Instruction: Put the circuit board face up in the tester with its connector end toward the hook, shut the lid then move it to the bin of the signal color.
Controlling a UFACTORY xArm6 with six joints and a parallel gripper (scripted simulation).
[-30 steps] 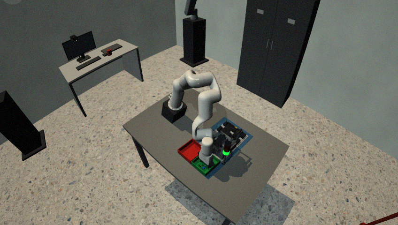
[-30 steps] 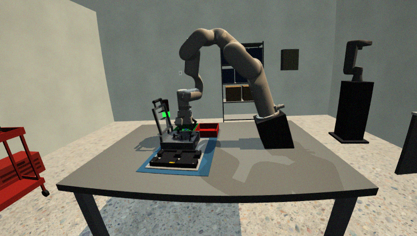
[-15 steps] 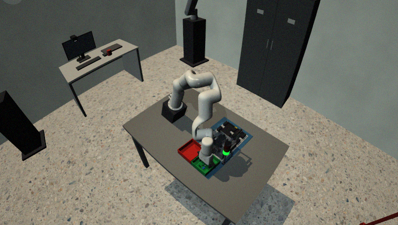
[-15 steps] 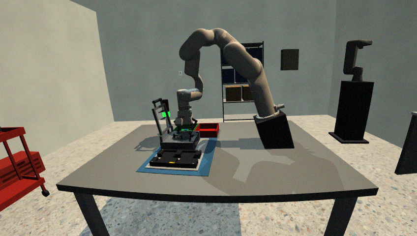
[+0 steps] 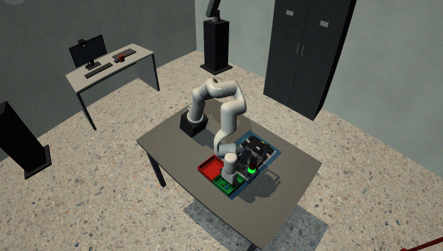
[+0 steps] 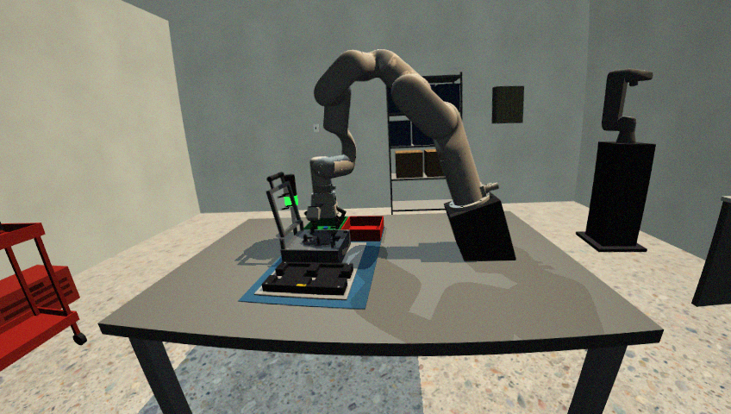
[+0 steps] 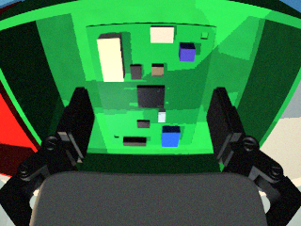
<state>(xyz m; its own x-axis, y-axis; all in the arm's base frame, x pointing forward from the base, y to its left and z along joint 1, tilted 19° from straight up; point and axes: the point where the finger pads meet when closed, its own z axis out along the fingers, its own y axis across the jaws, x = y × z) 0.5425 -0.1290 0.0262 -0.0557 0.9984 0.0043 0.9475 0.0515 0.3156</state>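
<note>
The green bin lies right at my hand. Also, from my hand: green circuit board (10 mm below); then tester plate (50 mm behind, 200 mm to the left, 50 mm above); then red bin (150 mm behind, 10 mm to the right).
</note>
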